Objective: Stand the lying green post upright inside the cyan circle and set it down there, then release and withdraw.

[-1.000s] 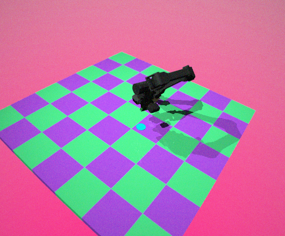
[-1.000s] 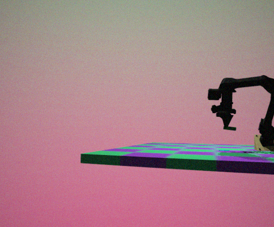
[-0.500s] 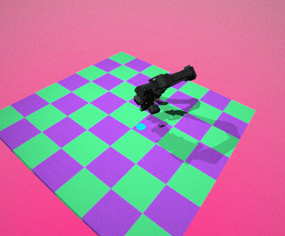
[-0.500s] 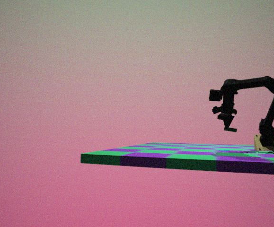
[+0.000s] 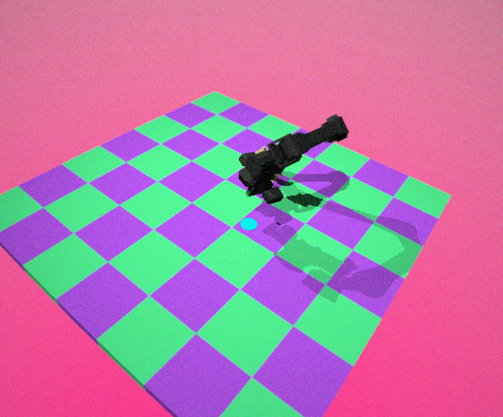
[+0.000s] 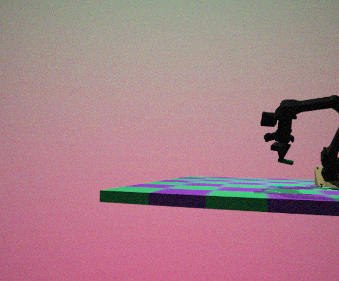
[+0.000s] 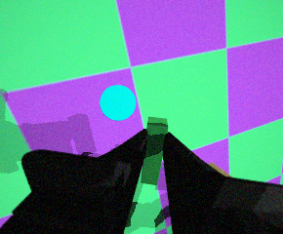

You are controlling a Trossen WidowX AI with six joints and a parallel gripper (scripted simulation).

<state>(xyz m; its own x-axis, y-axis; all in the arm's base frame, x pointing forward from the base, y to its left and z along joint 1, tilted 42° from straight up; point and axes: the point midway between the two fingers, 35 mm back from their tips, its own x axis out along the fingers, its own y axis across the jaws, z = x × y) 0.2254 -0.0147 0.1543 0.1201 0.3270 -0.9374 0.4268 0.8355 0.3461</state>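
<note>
My gripper tip is now 120 mm above the cyan circle, 20 mm to the right of it and 20 mm short of it. From my gripper tip the other things lie so: green post: 20 mm behind, 10 mm to the left, 10 mm below.
</note>
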